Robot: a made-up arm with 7 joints. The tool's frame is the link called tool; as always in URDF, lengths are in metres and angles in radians. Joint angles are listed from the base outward. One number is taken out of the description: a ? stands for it. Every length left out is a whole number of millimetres.
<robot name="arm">
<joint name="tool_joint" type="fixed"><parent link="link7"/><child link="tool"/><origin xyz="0 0 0" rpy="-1.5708 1.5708 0"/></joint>
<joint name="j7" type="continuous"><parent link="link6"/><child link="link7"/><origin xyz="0 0 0" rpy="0 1.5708 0"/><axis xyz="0 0 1"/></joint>
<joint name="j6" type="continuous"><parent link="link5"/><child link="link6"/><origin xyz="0 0 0" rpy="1.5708 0 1.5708"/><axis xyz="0 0 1"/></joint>
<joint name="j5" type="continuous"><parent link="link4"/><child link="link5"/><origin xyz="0.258 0 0" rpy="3.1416 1.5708 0"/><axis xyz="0 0 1"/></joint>
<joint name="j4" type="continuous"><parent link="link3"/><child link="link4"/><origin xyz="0 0 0" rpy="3.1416 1.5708 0"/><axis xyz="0 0 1"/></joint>
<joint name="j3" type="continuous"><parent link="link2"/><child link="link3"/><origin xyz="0 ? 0" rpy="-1.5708 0 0"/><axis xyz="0 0 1"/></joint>
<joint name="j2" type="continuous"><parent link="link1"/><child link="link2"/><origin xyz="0 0 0" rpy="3.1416 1.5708 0"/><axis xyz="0 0 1"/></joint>
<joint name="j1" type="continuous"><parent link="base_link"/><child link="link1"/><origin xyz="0 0.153 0" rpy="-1.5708 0 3.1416"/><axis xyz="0 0 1"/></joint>
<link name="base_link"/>
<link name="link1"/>
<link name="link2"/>
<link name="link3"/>
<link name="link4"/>
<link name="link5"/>
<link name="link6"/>
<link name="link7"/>
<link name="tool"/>
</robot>
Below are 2 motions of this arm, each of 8 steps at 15 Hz.
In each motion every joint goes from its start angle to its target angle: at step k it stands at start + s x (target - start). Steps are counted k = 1, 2, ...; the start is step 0. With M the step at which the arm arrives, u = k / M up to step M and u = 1 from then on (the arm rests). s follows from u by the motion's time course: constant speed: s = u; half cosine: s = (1 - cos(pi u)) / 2; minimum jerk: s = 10 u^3 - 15 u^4 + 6 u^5.
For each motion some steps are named. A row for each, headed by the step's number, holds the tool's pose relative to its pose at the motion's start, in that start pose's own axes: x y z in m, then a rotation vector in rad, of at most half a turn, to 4 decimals.
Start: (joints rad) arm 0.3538 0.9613 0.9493 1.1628 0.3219 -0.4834 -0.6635
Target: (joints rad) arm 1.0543 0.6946 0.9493 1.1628 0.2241 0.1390 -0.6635
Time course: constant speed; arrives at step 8
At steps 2, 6, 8:
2: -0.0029 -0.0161 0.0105 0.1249 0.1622 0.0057
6: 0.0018 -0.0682 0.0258 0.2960 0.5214 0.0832
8: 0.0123 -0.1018 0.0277 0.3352 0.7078 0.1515

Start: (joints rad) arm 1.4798 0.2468 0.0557 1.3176 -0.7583 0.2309 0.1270
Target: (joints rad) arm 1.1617 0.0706 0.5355 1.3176 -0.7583 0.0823 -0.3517
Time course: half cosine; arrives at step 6
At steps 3, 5, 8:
3: -0.0652 -0.0275 0.0423 0.2356 0.1759 0.1124
5: -0.1227 -0.0504 0.0965 0.4499 0.3685 0.1426
8: -0.1313 -0.0537 0.1065 0.4836 0.4006 0.1408

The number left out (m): -0.32
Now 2 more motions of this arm.
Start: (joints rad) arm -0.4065 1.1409 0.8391 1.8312 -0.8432 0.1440 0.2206
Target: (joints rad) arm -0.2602 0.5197 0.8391 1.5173 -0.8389 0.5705 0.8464
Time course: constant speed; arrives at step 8
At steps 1, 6, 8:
1: -0.0060 -0.0246 0.0111 -0.1350 0.1205 0.0776
6: 0.0102 -0.1506 0.0854 -0.8456 0.5999 0.5770
8: 0.0404 -0.1963 0.1203 -1.1389 0.7316 0.8205

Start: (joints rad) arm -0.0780 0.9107 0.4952 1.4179 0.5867 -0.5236 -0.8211
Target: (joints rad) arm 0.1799 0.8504 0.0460 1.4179 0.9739 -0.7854 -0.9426
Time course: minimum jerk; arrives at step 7
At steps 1, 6, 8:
1: -0.0010 -0.0020 0.0016 0.0028 0.0061 0.0123
6: -0.0277 -0.0870 0.0699 0.1570 0.2929 0.4613
8: -0.0280 -0.0891 0.0716 0.1615 0.3007 0.4706

